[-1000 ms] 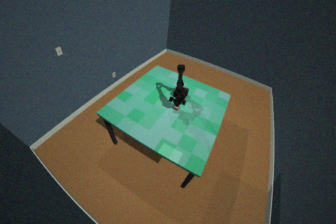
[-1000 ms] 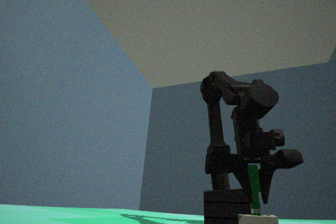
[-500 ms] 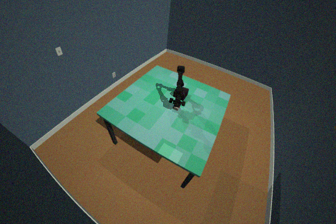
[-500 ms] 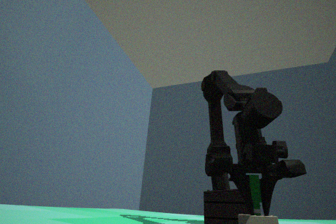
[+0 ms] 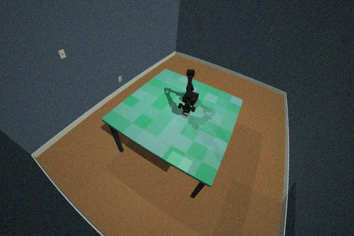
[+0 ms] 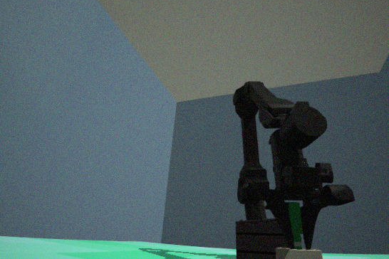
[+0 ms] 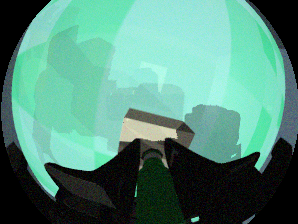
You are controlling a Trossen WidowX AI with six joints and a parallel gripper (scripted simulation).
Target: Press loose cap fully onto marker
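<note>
Now: the green marker 20 mm behind my gripper tip and 30 mm above it. From my gripper tip the other things lie so: green cap (20 mm behind, 50 mm above); pale holder block (20 mm behind, 20 mm below).
</note>
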